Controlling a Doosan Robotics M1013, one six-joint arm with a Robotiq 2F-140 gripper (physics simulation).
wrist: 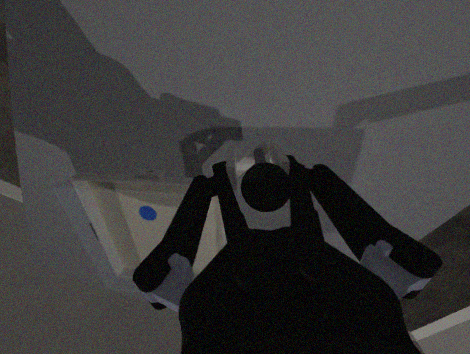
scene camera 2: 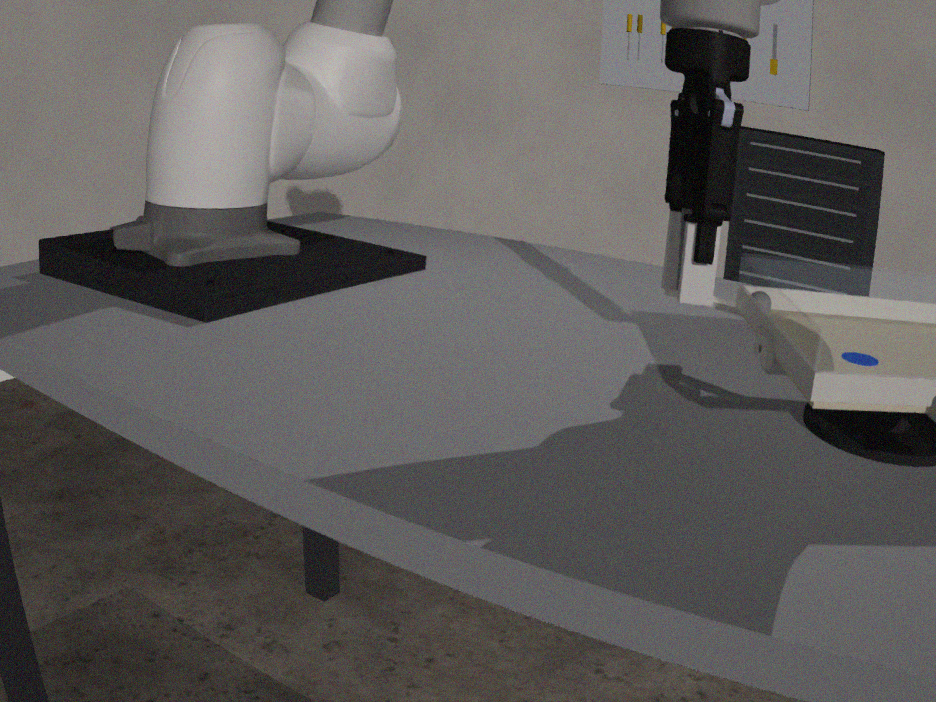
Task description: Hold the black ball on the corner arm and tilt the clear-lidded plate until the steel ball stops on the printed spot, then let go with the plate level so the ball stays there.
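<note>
My gripper [scene camera 2: 691, 293] [wrist: 252, 152] points down at the left end of the plate and is shut on the black ball [wrist: 266, 186], which shows between the fingers in the wrist view. In the scene view the fingers hide the ball. The cream plate [scene camera 2: 869, 391] [wrist: 142, 237] with its see-through lid looks close to level on a black stand [scene camera 2: 869, 444]; its right part is cut off in the scene view. The printed blue spot [scene camera 2: 859, 358] [wrist: 148, 213] is uncovered. A grey round thing [scene camera 2: 760, 302] shows at the plate's left end; I cannot tell whether it is the steel ball.
The robot's base stands on a black slab [scene camera 2: 325, 281] at the left back of the grey table [scene camera 2: 423, 377]. A dark panel with pale lines [scene camera 2: 805, 211] stands behind the gripper. A tool board [scene camera 2: 740, 68] hangs on the wall.
</note>
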